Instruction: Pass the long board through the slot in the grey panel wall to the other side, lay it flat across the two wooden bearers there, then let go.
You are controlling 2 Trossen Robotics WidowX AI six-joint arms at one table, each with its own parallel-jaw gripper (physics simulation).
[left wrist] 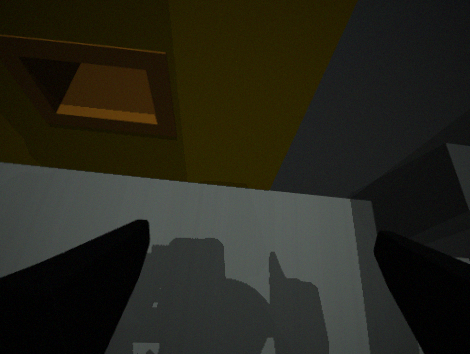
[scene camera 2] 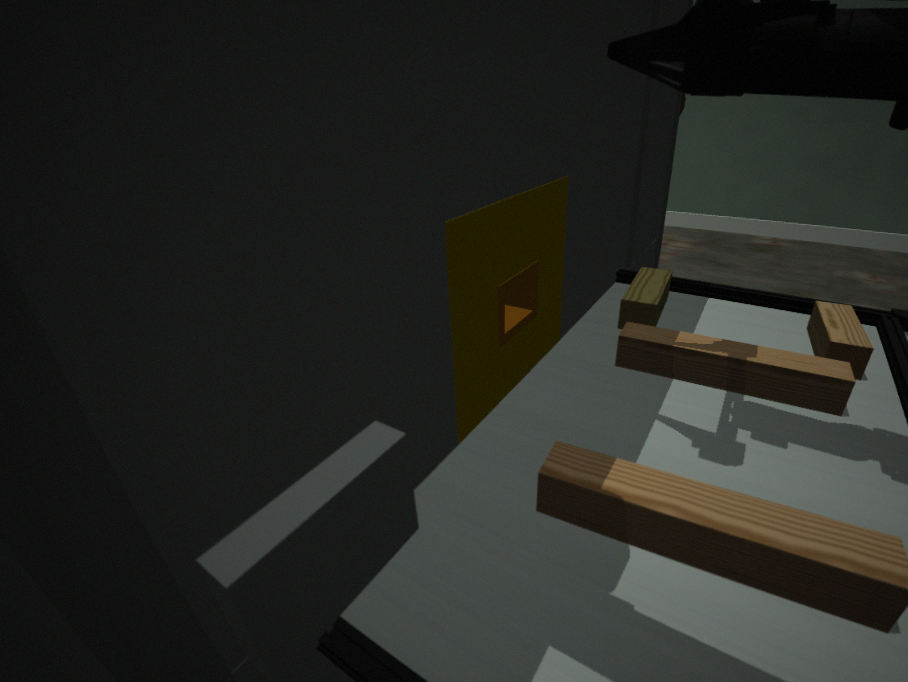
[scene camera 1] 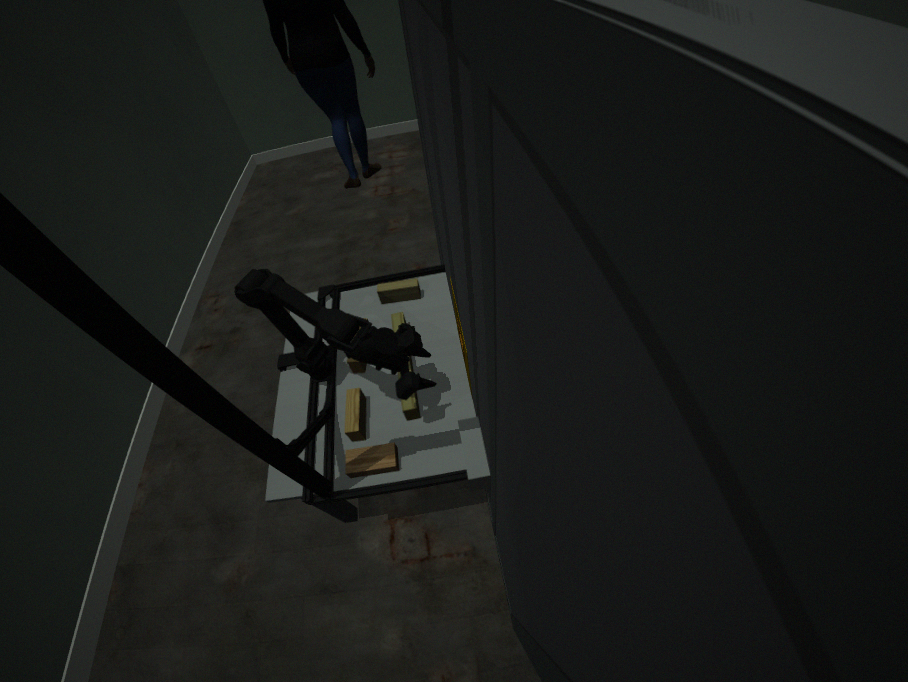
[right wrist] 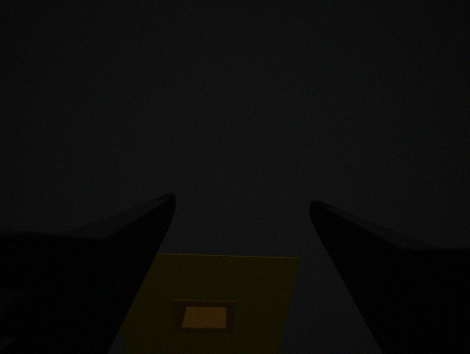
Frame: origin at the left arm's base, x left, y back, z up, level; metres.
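Where they show: left gripper, fingertip midpoint: (left wrist: 263, 236) (scene camera 1: 432, 369); right gripper, fingertip midpoint: (scene camera 2: 624, 54) (right wrist: 244, 203); left arm's base, link origin: (scene camera 1: 322, 372).
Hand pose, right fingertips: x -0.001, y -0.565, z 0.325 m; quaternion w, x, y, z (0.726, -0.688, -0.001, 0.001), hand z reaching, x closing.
Each offset is from my right fingertips to the top centre of the thing. "spot": to the spot under its first point. Level surfaces: height alone.
The long yellowish board {spot: dx -0.185, dy +0.297, dz -0.283 m} (scene camera 1: 410, 405) lies on the table beneath my left arm, its middle partly hidden. My left gripper (scene camera 1: 430, 369) (left wrist: 263, 236) is open and empty, above the table between the board and the grey panel wall (scene camera 1: 623, 352) (scene camera 2: 256, 220). The slot's orange edge {spot: dx -0.080, dy +0.134, dz -0.235 m} (left wrist: 166, 100) (right wrist: 230, 317) shows within a yellow panel {spot: dx -0.120, dy +0.082, dz -0.160 m} (scene camera 2: 477, 256); in the left wrist view it is at the upper left. Two wooden bearers {dx +0.092, dy -0.128, dz -0.300 m} (scene camera 2: 734, 365) {dx -0.171, dy -0.142, dz -0.300 m} (scene camera 2: 719, 524) lie roughly parallel on the other side. My right gripper (scene camera 2: 616, 51) (right wrist: 244, 203) is open and empty, high above the bearers and facing the wall.
Near the left arm, wooden blocks {dx +0.272, dy +0.303, dz -0.281 m} (scene camera 1: 398, 290) {dx -0.167, dy +0.454, dz -0.281 m} (scene camera 1: 354, 414) {dx -0.300, dy +0.417, dz -0.306 m} (scene camera 1: 371, 459) lie on the table {dz -0.344 m} (scene camera 1: 289, 440); another block {dx +0.069, dy +0.440, dz -0.281 m} (scene camera 1: 356, 364) is partly hidden by the arm. Two short blocks {dx +0.252, dy +0.002, dz -0.297 m} (scene camera 2: 645, 293) {dx +0.239, dy -0.249, dz -0.300 m} (scene camera 2: 839, 334) lie beyond the bearers. A dark frame post (scene camera 1: 183, 381) crosses the view. A person (scene camera 1: 322, 80) stands behind.
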